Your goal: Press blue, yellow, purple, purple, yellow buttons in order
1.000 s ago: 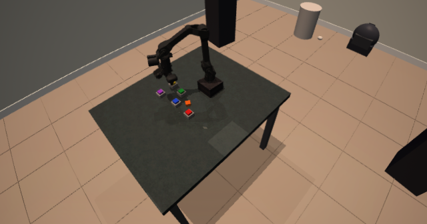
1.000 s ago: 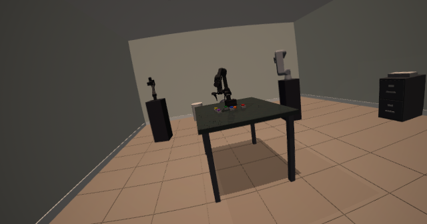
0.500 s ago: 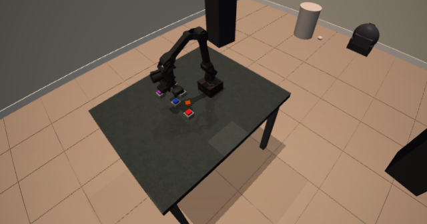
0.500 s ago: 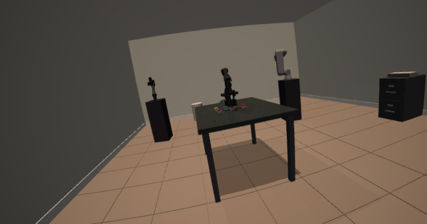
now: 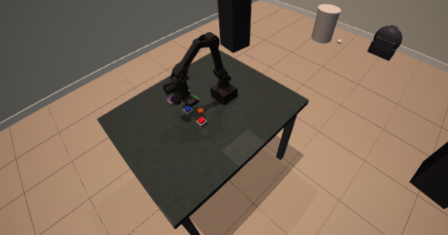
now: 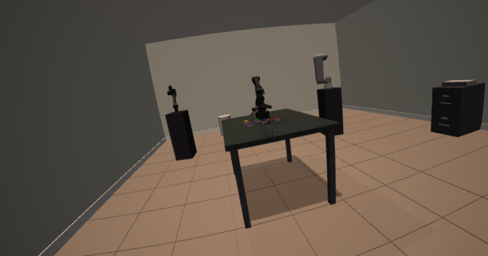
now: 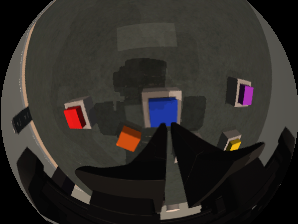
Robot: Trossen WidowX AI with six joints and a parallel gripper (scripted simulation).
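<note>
Now: gripper tip 30 mm above the blue button. The rest, counted from my gripper tip: green button: 80 mm behind, 60 mm to the right, 30 mm below; then small orange block: 60 mm behind, 50 mm to the left, 50 mm below; then red button: 20 mm behind, 130 mm to the left, 30 mm below.
</note>
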